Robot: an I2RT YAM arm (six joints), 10 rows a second.
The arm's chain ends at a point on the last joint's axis. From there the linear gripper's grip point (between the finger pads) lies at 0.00 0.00 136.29 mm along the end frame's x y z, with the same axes.
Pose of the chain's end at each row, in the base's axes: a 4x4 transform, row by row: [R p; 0 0 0 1], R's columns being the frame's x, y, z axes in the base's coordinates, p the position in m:
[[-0.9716 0.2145 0.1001 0.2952], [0.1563 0.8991 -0.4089 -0.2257], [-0.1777 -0.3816 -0.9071 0.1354], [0 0 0 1]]
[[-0.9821 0.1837 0.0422 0.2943], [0.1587 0.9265 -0.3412 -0.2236], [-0.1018 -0.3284 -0.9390 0.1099], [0 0 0 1]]
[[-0.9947 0.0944 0.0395 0.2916], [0.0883 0.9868 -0.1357 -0.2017], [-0.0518 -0.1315 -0.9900 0.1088], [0 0 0 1]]
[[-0.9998 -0.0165 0.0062 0.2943], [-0.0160 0.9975 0.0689 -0.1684], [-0.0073 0.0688 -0.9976 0.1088], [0 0 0 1]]
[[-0.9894 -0.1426 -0.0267 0.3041], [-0.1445 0.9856 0.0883 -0.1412], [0.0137 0.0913 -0.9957 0.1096], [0 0 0 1]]
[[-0.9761 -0.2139 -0.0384 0.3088], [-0.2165 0.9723 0.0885 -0.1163], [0.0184 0.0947 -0.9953 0.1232], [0 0 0 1]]
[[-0.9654 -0.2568 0.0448 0.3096], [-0.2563 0.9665 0.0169 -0.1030], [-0.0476 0.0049 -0.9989 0.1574], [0 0 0 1]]
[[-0.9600 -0.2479 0.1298 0.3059], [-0.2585 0.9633 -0.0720 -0.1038], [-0.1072 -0.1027 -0.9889 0.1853], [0 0 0 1]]
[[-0.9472 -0.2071 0.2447 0.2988], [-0.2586 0.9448 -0.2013 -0.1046], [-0.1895 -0.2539 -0.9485 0.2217], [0 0 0 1]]
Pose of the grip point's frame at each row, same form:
[[-0.9716 0.2145 0.1001 0.3088], [0.1563 0.8991 -0.4089 -0.2814], [-0.1777 -0.3816 -0.9071 0.0118], [0 0 0 1]]
[[-0.9821 0.1837 0.0422 0.3001], [0.1587 0.9265 -0.3412 -0.2701], [-0.1018 -0.3284 -0.9390 -0.0181], [0 0 0 1]]
[[-0.9947 0.0944 0.0395 0.2970], [0.0883 0.9868 -0.1357 -0.2202], [-0.0518 -0.1315 -0.9900 -0.0261], [0 0 0 1]]
[[-0.9998 -0.0165 0.0062 0.2951], [-0.0160 0.9975 0.0689 -0.1590], [-0.0073 0.0688 -0.9976 -0.0272], [0 0 0 1]]
[[-0.9894 -0.1426 -0.0267 0.3005], [-0.1445 0.9856 0.0883 -0.1292], [0.0137 0.0913 -0.9957 -0.0261], [0 0 0 1]]
[[-0.9761 -0.2139 -0.0384 0.3036], [-0.2165 0.9723 0.0885 -0.1042], [0.0184 0.0947 -0.9953 -0.0124], [0 0 0 1]]
[[-0.9654 -0.2568 0.0448 0.3157], [-0.2563 0.9665 0.0169 -0.1007], [-0.0476 0.0049 -0.9989 0.0213], [0 0 0 1]]
[[-0.9600 -0.2479 0.1298 0.3236], [-0.2585 0.9633 -0.0720 -0.1136], [-0.1072 -0.1027 -0.9889 0.0505], [0 0 0 1]]
[[-0.9472 -0.2071 0.2447 0.3322], [-0.2586 0.9448 -0.2013 -0.1320], [-0.1895 -0.2539 -0.9485 0.0924], [0 0 0 1]]

